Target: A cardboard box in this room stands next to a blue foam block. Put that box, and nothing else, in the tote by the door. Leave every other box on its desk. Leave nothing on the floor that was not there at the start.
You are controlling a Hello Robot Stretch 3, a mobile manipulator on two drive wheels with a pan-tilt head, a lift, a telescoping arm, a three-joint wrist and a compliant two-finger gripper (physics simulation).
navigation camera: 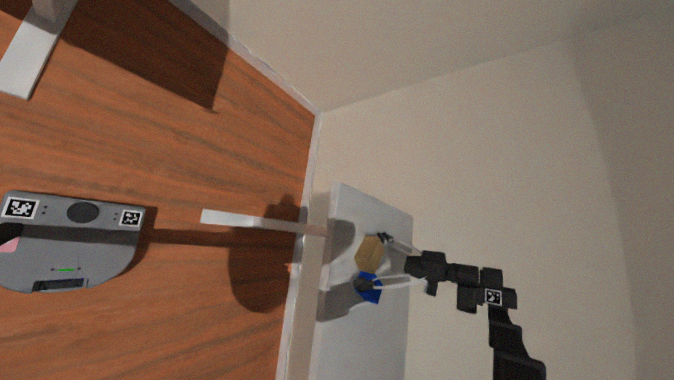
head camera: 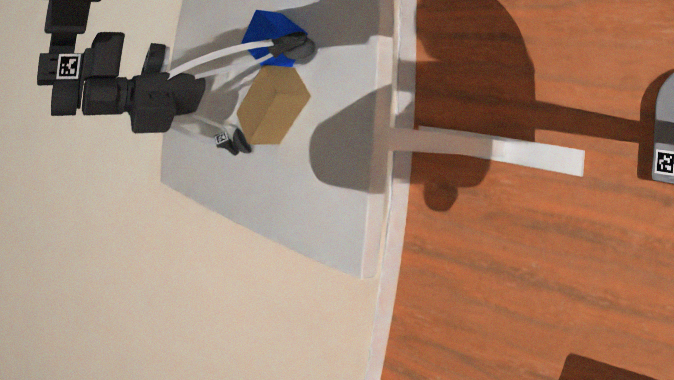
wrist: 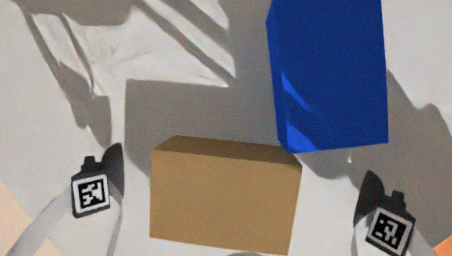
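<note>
The tan cardboard box rests on a pale grey desk. The blue foam block stands beside it; their near corners meet or almost meet in the wrist view. My gripper is open, with nothing held. In the wrist view its fingers show either side of the box, with a gap on each side, and the box is square to them. In the head view one fingertip hides part of the block. The tote does not show.
A white wall runs along the desk's long side. My grey base stands on the wooden floor. A white desk foot reaches from the desk towards it. Another white foot shows at the navigation view's upper left.
</note>
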